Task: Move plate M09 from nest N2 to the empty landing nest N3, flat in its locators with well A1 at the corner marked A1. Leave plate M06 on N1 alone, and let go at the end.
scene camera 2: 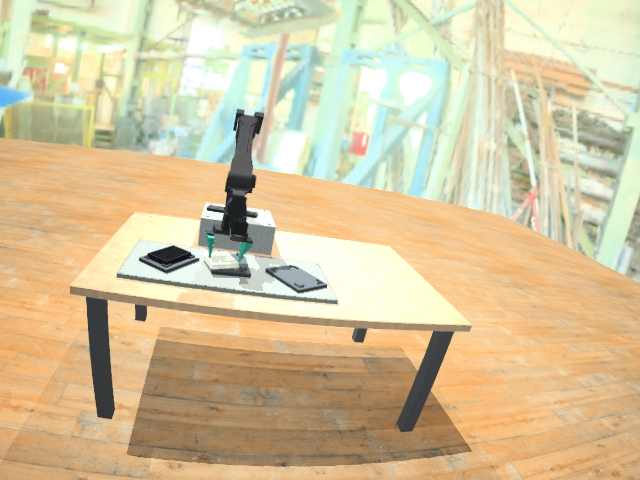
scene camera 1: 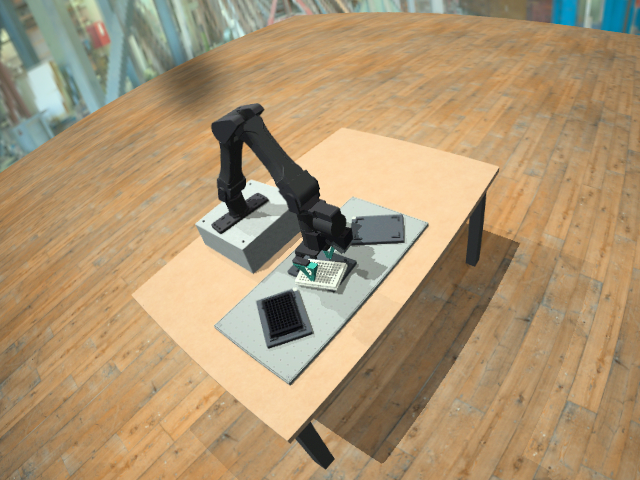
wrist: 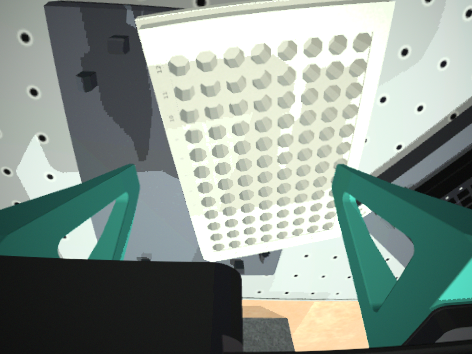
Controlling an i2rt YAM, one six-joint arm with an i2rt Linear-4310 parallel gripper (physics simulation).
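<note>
The white well plate M09 [scene camera 1: 325, 274] [scene camera 2: 219, 260] [wrist: 270, 145] lies askew on nest N2 [scene camera 1: 352, 264] [scene camera 2: 232, 272] [wrist: 65, 50], shifted off it towards N1, with one long side past the nest's edge. My gripper [scene camera 1: 321, 268] [scene camera 2: 225, 257] [wrist: 235, 175] is open around or just above the plate. In the wrist view the right fingertip is at the plate's right edge; the left one is well apart from it, over the dark nest. Fingertip height is hard to tell. Nest N3 [scene camera 1: 379, 228] [scene camera 2: 297, 277] bears no plate. Its A1 mark is too small to read.
The black plate M06 [scene camera 1: 281, 312] [scene camera 2: 169, 254] sits on nest N1 [scene camera 1: 305, 323] [scene camera 2: 166, 267], on the other side of N2 from N3. The nests stand on a grey perforated board [scene camera 1: 289, 366] [scene camera 2: 320, 297]. The arm's grey base block [scene camera 1: 273, 242] [scene camera 2: 263, 235] stands behind the board.
</note>
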